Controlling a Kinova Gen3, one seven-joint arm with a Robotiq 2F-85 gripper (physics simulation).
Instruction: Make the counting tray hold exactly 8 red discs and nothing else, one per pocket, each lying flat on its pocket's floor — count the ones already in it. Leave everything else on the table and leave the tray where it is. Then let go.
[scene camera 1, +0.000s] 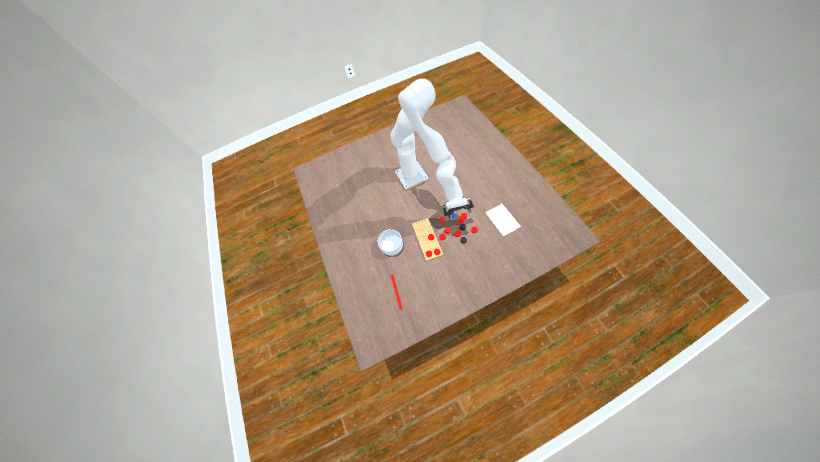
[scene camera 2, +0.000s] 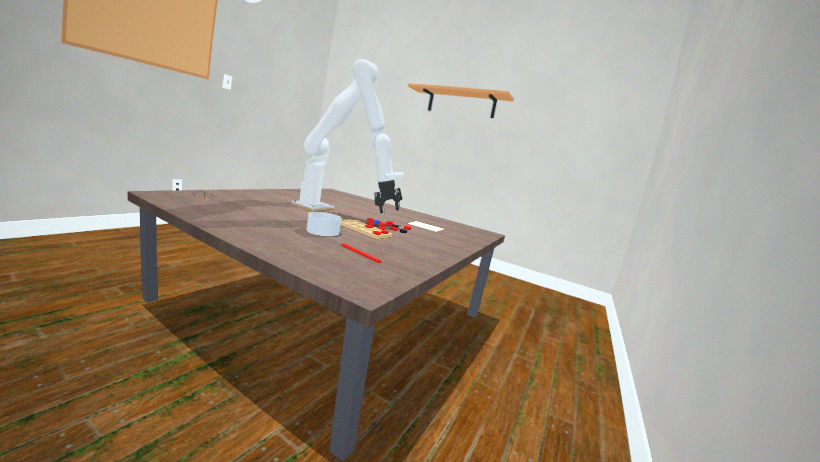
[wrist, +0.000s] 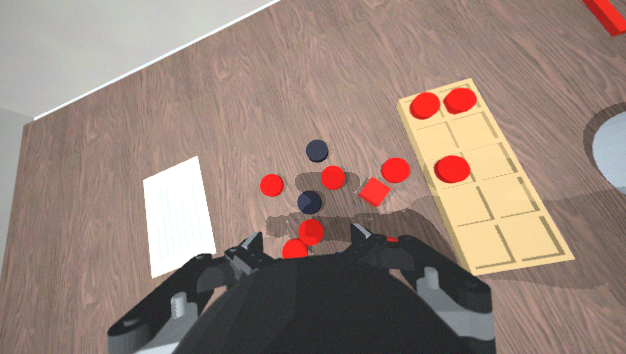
My gripper (wrist: 307, 237) is open, with nothing in its grasp. Also in view: a tan counting tray (wrist: 496, 221). The table carries a white card (wrist: 179, 227) and a white bowl (scene camera 2: 319, 223).
